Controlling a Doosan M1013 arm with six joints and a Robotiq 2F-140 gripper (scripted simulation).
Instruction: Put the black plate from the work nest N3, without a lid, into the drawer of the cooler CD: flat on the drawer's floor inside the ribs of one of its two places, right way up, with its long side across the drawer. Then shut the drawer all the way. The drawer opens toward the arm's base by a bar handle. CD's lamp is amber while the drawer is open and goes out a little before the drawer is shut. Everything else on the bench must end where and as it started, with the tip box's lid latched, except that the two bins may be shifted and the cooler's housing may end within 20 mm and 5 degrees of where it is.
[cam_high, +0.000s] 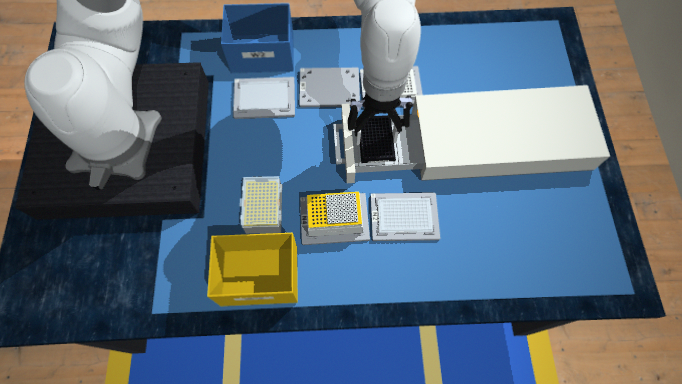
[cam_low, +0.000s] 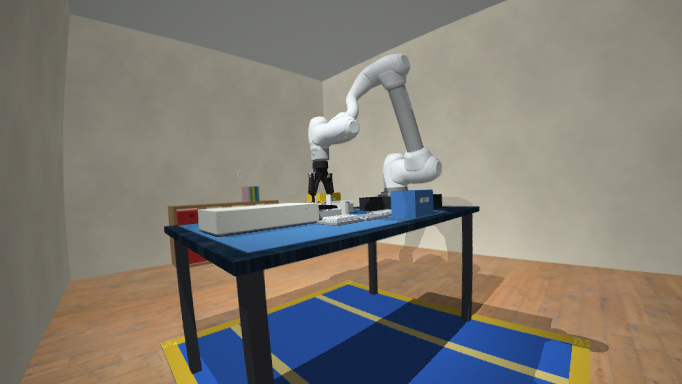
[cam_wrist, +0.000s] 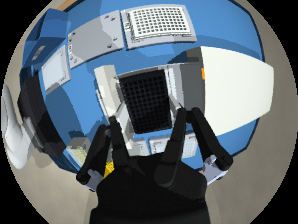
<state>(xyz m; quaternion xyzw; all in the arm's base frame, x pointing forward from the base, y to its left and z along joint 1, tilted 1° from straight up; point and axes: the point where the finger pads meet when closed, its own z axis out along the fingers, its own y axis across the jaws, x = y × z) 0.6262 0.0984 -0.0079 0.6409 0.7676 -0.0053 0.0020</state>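
The drawer lies 50 mm below my hand, 30 mm ahead of it and 10 mm to the left of it. Also, from my hand: white plate: 190 mm to the left, 60 mm below, 30 mm ahead; then yellow rack: 210 mm to the right, 90 mm behind, 20 mm below; then black plate: 20 mm below.
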